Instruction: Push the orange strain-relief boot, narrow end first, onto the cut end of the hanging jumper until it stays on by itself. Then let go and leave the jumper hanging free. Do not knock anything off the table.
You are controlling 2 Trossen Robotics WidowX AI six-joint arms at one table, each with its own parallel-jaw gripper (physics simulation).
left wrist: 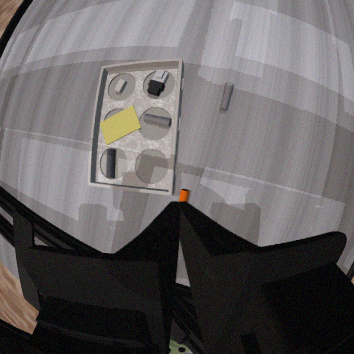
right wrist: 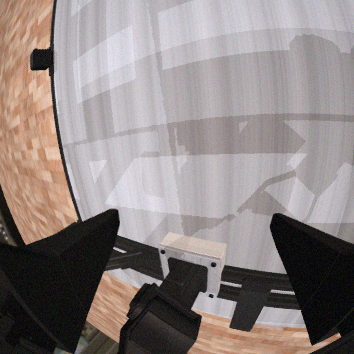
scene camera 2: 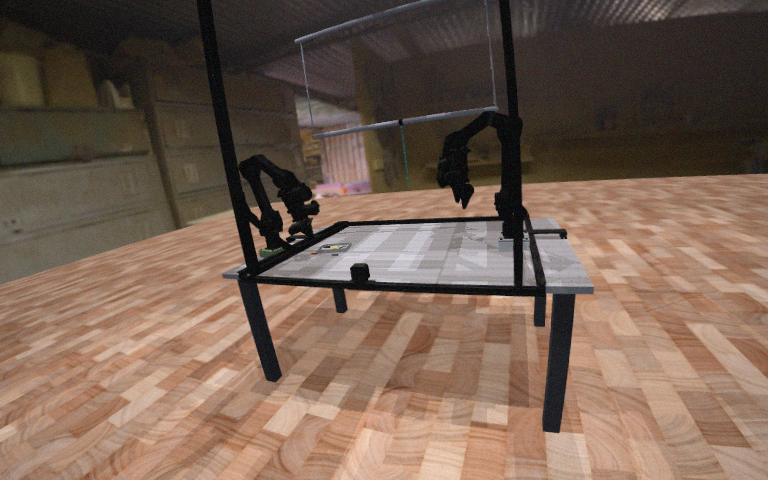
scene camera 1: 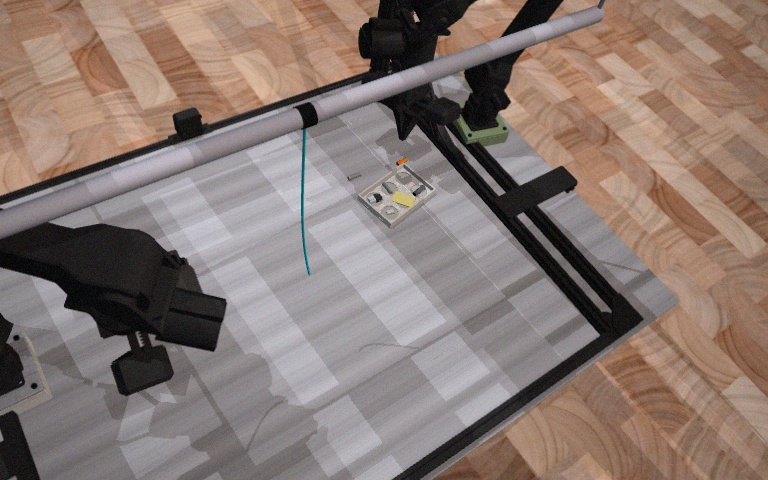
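Pixels of known places: left gripper, fingertip midpoint: (left wrist: 177,208) (scene camera 2: 313,238) (scene camera 1: 402,139); right gripper, fingertip midpoint: (right wrist: 198,220) (scene camera 2: 461,206); left arm's base, origin of the base link: (scene camera 2: 274,247) (scene camera 1: 478,118); right arm's base, origin of the base link: (right wrist: 187,274) (scene camera 2: 513,236).
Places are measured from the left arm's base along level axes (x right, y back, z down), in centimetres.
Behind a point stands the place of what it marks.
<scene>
The orange boot (scene camera 1: 402,161) {x -5.0, y -18.9, z 2.7 cm} (scene camera 2: 314,253) {x -4.7, y -19.4, z 2.8 cm} (left wrist: 184,195) {x -5.0, y -19.6, z 2.5 cm} lies on the table just outside a corner of the parts tray; in the left wrist view the fingertips cover part of it. My left gripper (scene camera 1: 403,136) {x -4.8, y -20.0, z -3.6 cm} (left wrist: 177,208) {x -4.8, y -20.0, z -3.6 cm} is shut with nothing between its fingers, above the table near the boot. The teal jumper (scene camera 1: 303,203) {x -33.6, y -48.8, z -30.5 cm} (scene camera 2: 404,155) {x -33.5, y -49.1, z -30.3 cm} hangs from a black clip (scene camera 1: 307,114) {x -34.0, y -49.0, z -44.5 cm} on the grey bar, its lower end free and bare, well above the table. My right gripper (scene camera 2: 464,203) {x -31.0, y -71.6, z -10.6 cm} (right wrist: 198,220) {x -31.0, y -71.6, z -10.6 cm} is open and empty, raised at the right in scene camera 2.
The shallow tray (scene camera 1: 374,217) {x -15.9, y -28.5, z 3.2 cm} (left wrist: 177,125) {x -8.5, y -24.7, z 2.3 cm} holds several small parts and a yellow piece (scene camera 1: 403,198) {x -13.7, y -22.3, z 2.7 cm} (left wrist: 120,124) {x -13.7, y -22.4, z 2.7 cm}. A grey cylinder (scene camera 1: 353,176) {x -6.3, y -29.7, z 2.6 cm} (left wrist: 226,97) {x -5.9, y -29.1, z 2.6 cm} lies beside it. The grey bar (scene camera 1: 453,65) {x -30.4, y -32.2, z -44.3 cm} (scene camera 2: 362,128) {x -28.9, y -33.2, z -43.6 cm} spans above the table. Black rails edge the table.
</scene>
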